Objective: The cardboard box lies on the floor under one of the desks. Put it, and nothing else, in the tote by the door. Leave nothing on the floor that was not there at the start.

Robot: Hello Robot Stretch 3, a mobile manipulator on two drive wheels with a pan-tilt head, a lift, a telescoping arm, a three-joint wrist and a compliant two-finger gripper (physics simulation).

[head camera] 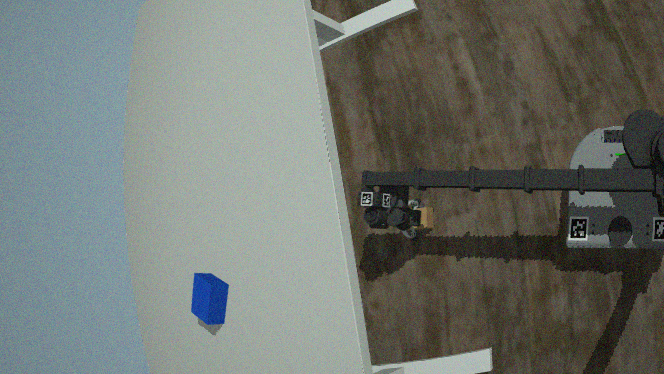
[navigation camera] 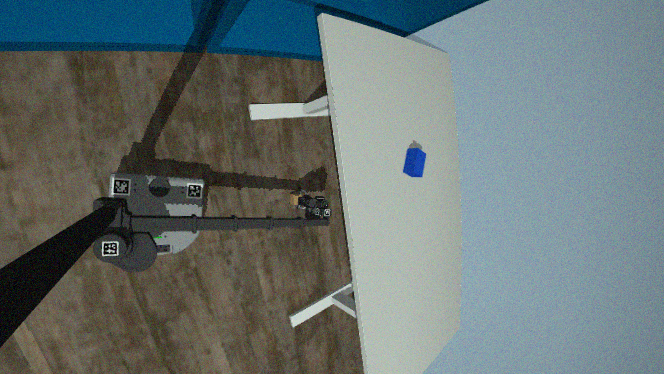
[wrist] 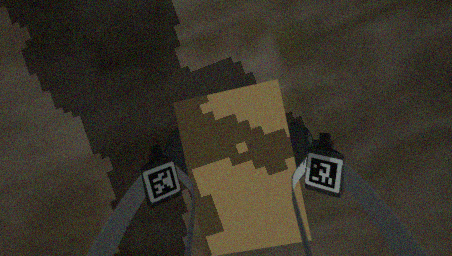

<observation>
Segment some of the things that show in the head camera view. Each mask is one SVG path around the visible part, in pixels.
A blue block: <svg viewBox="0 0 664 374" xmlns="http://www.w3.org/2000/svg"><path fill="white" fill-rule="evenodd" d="M194 273L191 312L207 325L224 324L229 285L211 273Z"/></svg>
</observation>
